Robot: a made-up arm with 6 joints.
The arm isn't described. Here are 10 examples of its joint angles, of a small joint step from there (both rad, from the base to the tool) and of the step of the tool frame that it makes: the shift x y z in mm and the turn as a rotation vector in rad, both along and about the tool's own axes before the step.
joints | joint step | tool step
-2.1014 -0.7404 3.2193 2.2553 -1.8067 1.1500 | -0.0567 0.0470 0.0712 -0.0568 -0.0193 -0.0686 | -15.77 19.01 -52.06 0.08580 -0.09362 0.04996
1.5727 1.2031 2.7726 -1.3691 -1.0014 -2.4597 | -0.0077 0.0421 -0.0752 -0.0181 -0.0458 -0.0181 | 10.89 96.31 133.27 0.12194 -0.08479 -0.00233
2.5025 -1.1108 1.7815 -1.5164 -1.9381 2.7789 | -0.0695 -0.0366 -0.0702 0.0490 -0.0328 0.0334 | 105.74 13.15 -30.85 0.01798 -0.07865 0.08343
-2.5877 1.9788 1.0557 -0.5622 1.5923 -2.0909 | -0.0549 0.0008 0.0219 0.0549 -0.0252 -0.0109 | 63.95 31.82 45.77 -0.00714 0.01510 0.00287
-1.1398 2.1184 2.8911 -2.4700 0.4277 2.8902 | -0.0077 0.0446 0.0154 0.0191 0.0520 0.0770 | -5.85 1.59 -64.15 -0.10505 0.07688 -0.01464
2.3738 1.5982 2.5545 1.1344 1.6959 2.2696 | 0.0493 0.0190 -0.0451 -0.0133 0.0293 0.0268 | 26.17 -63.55 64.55 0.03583 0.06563 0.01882
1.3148 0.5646 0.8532 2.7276 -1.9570 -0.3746 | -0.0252 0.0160 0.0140 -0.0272 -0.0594 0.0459 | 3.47 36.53 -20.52 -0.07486 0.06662 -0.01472
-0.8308 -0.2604 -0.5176 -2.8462 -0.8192 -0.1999 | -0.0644 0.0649 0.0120 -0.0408 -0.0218 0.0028 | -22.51 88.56 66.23 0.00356 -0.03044 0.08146
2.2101 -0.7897 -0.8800 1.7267 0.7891 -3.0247 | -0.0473 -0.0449 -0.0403 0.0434 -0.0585 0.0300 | -40.86 -32.17 31.33 -0.05581 -0.10086 -0.04343
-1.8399 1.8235 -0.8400 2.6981 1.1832 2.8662 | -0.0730 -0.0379 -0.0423 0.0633 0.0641 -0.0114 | 21.25 -4.04 -45.90 -0.05311 0.08820 -0.03367
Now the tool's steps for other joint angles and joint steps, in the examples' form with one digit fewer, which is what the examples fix.
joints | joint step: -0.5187 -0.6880 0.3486 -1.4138 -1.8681 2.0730 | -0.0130 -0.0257 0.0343 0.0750 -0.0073 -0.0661
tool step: -6.8 -4.4 60.9 0.0366 0.0936 0.0357
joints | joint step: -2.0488 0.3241 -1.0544 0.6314 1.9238 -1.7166 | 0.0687 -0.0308 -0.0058 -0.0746 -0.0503 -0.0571
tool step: 38.7 -8.9 -27.4 0.0525 -0.0098 -0.0204
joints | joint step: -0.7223 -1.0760 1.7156 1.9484 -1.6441 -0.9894 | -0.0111 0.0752 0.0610 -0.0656 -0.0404 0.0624
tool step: -39.5 22.8 -62.2 -0.0779 0.0644 0.0137
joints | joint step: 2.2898 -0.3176 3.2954 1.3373 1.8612 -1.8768 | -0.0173 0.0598 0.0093 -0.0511 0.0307 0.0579
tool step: 14.2 20.6 -50.7 -0.0251 -0.0600 0.0512
